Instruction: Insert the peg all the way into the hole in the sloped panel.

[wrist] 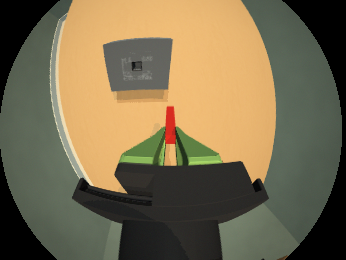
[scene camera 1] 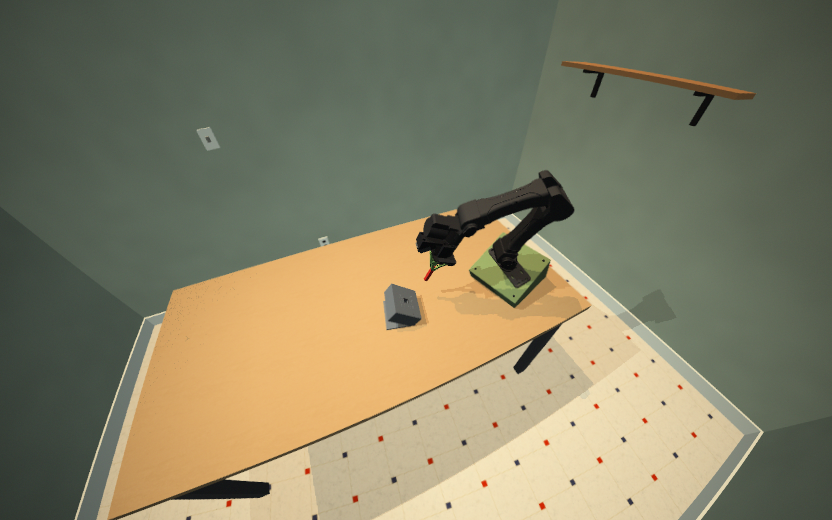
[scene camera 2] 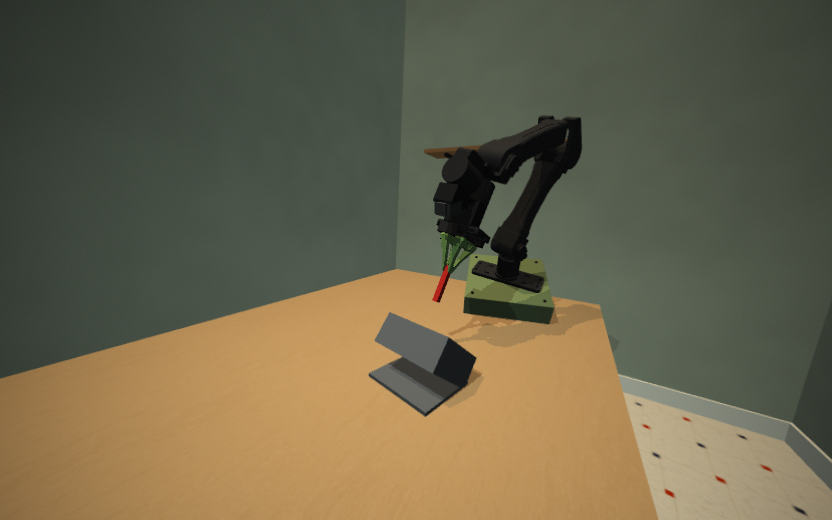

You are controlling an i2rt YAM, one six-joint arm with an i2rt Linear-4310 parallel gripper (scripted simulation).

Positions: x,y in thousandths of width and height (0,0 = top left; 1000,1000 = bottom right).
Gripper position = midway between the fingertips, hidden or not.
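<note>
What I can see is my gripper (scene camera 2: 537,522) (wrist: 493,506), so it's there in scene camera 2 and in the wrist view too.
</note>
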